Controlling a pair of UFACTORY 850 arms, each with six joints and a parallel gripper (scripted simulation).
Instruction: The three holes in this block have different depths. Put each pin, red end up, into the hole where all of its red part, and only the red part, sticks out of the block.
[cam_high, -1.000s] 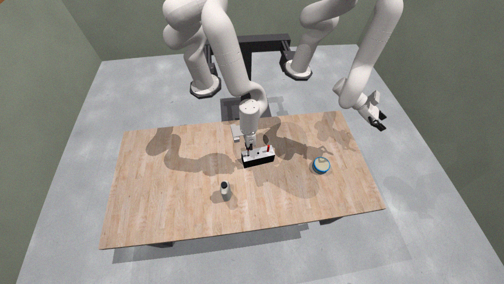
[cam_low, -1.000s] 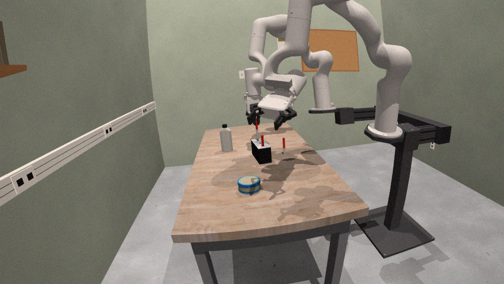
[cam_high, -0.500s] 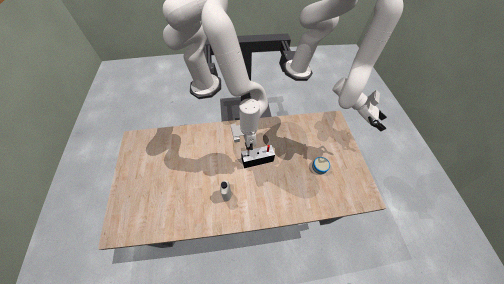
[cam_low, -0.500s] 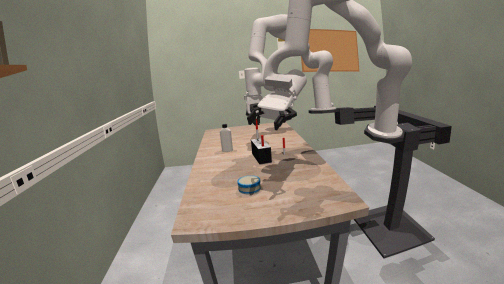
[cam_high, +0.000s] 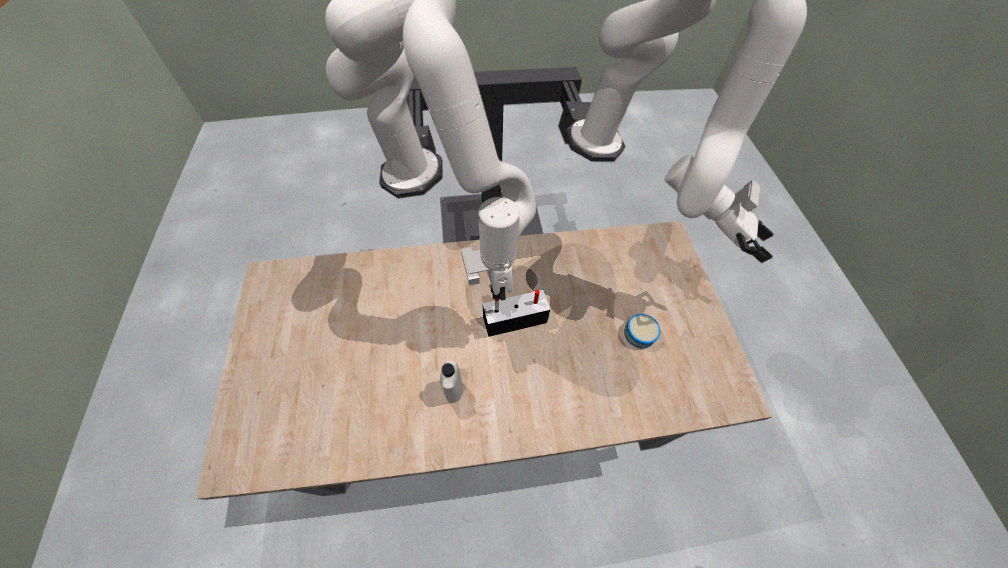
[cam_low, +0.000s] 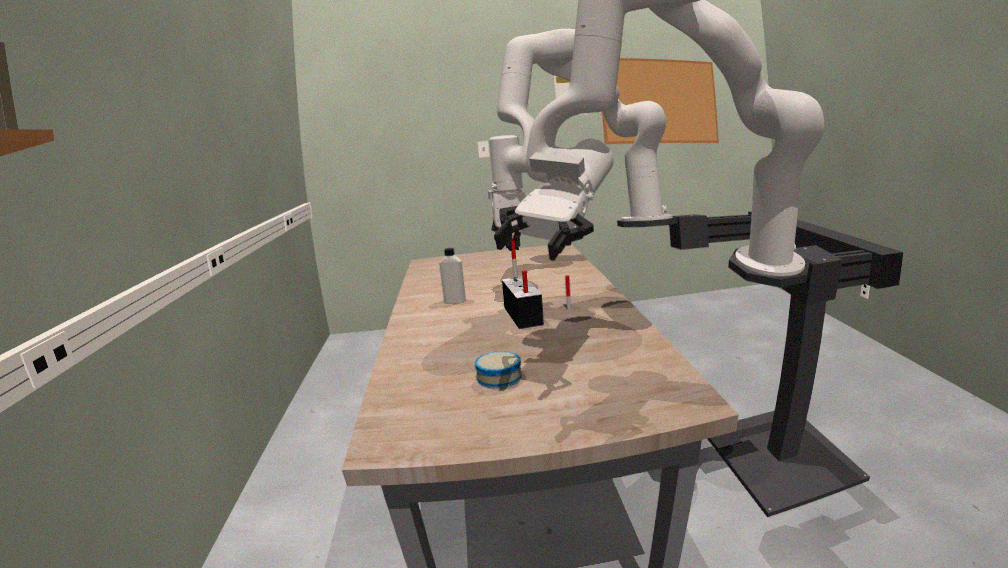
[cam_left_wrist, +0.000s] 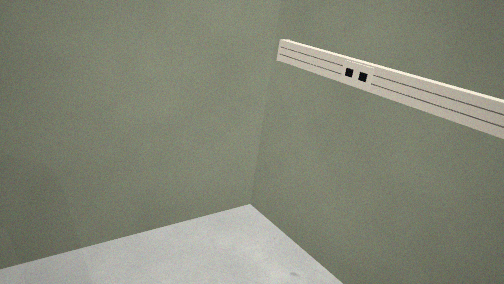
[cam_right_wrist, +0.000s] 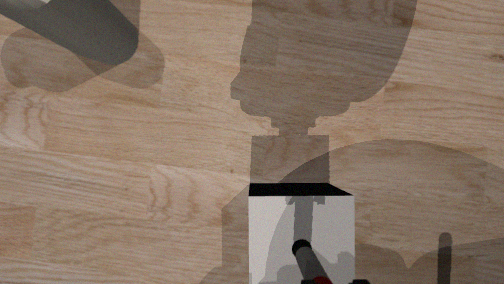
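Note:
The black block is 6 cm to the left of my right hand and 16 cm below it. Round my right hand: round blue-rimmed tin 15 cm ahead, 42 cm to the left, 18 cm below; then grey bottle 17 cm ahead, 17 cm to the right, 9 cm below.

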